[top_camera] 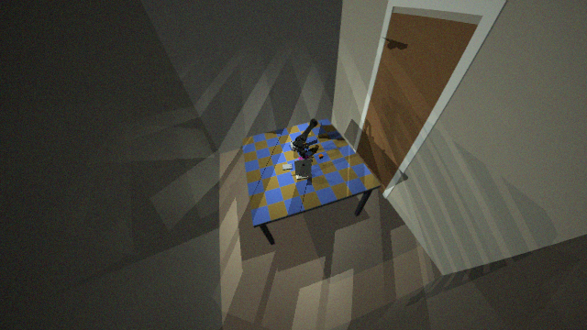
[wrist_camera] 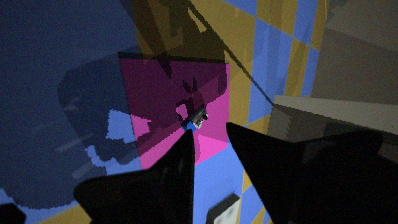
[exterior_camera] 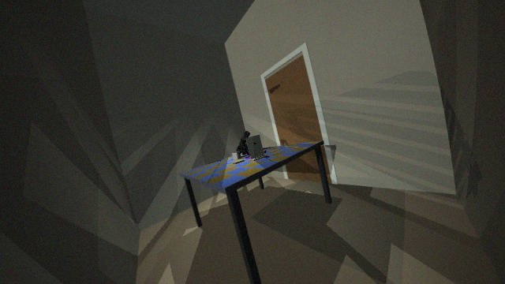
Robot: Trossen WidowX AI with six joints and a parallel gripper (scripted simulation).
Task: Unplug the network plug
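The blue plug lies 2 cm below my gripper tip and 1 cm ahead of it. Round my gripper tip: orange object: 20 cm to the left, 5 cm ahead, 2 cm below; upright panel: 21 cm ahead, 10 cm to the right, 8 cm above.
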